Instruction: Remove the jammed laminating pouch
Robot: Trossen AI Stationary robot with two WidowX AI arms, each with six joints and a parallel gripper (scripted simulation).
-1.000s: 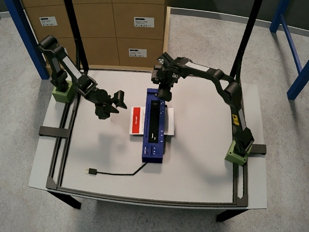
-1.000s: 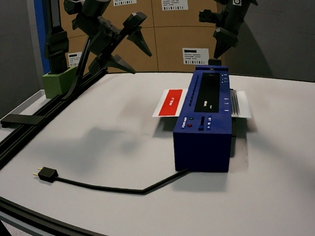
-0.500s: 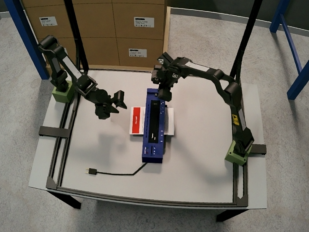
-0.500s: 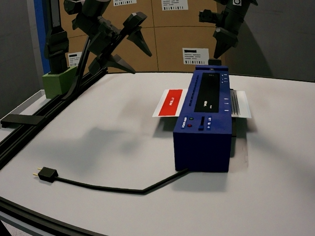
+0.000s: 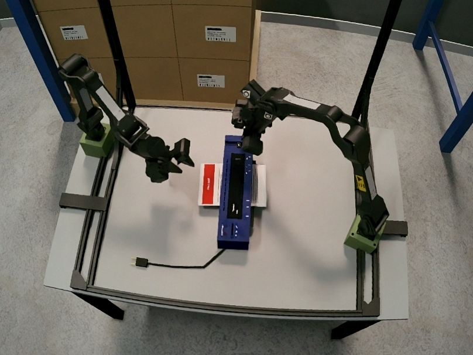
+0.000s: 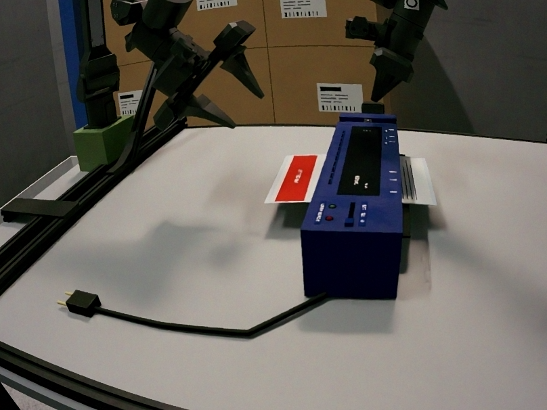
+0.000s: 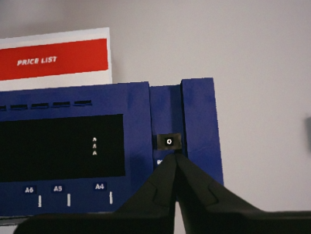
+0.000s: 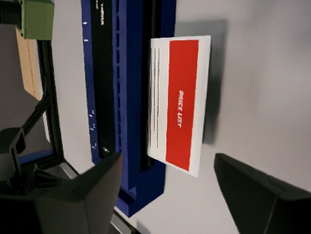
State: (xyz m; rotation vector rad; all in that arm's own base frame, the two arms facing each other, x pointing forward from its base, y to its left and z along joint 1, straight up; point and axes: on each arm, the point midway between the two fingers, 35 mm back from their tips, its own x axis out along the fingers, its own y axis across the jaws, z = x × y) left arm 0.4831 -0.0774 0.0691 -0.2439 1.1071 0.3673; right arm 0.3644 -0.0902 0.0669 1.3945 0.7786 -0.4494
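The release key lies 70 mm below my left hand, 20 mm to the right of it and 10 mm ahead of it. The rest, counted from my left hand: plug: 490 mm ahead, 180 mm to the right, 140 mm below.
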